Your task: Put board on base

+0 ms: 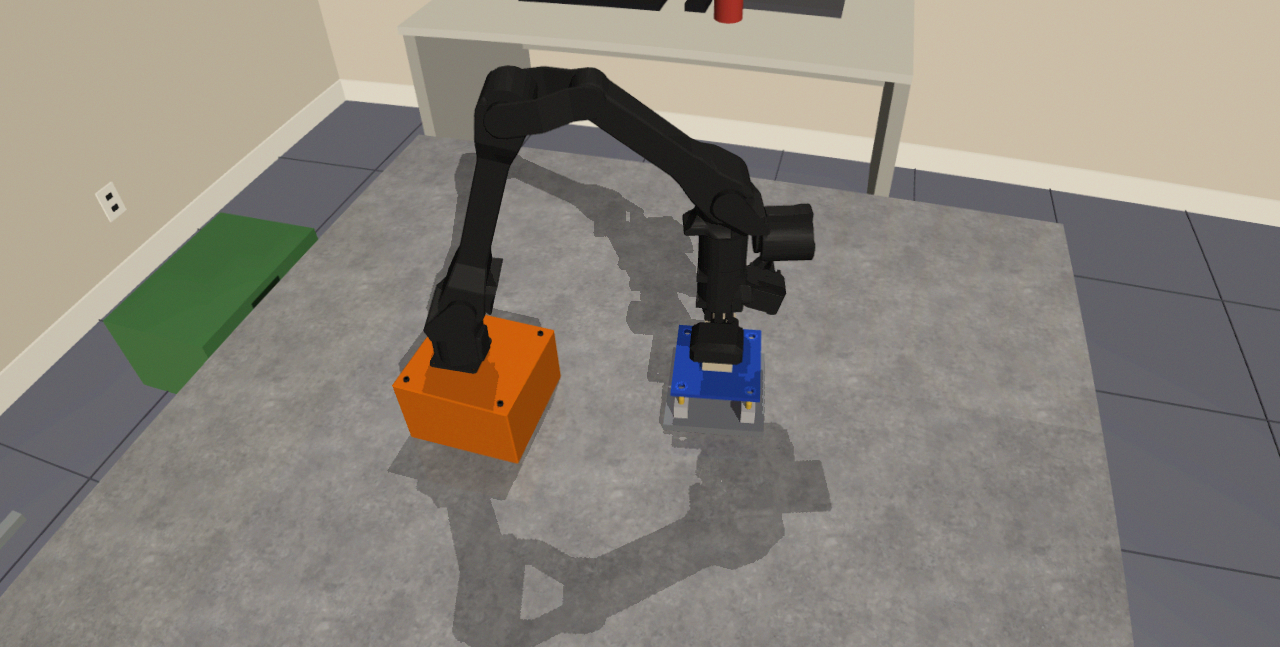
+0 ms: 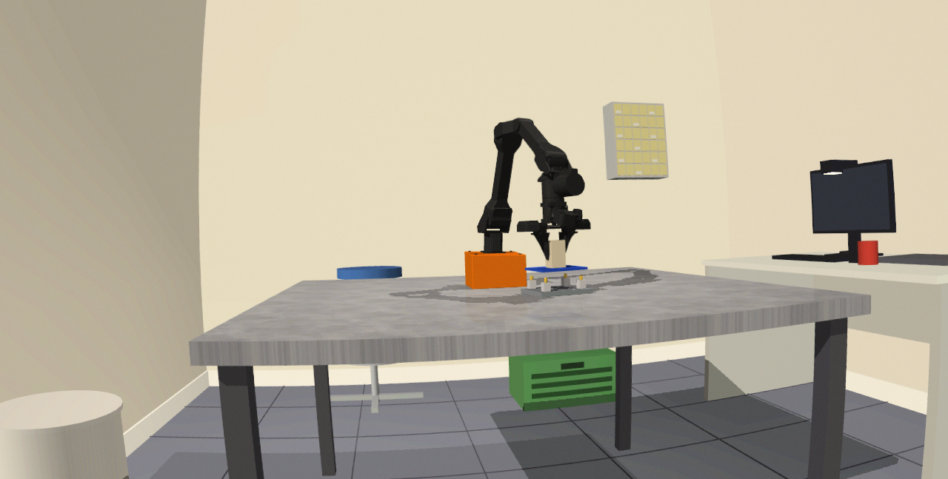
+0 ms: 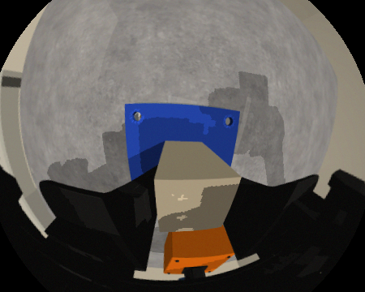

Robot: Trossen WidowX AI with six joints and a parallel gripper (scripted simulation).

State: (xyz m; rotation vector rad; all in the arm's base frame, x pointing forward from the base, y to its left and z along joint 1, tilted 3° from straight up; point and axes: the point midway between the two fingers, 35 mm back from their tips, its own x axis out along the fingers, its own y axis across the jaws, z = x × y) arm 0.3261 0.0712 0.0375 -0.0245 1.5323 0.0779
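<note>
The grey base lies 8 cm below my gripper tip. Also, from my gripper tip: blue board: right at my gripper tip.
</note>
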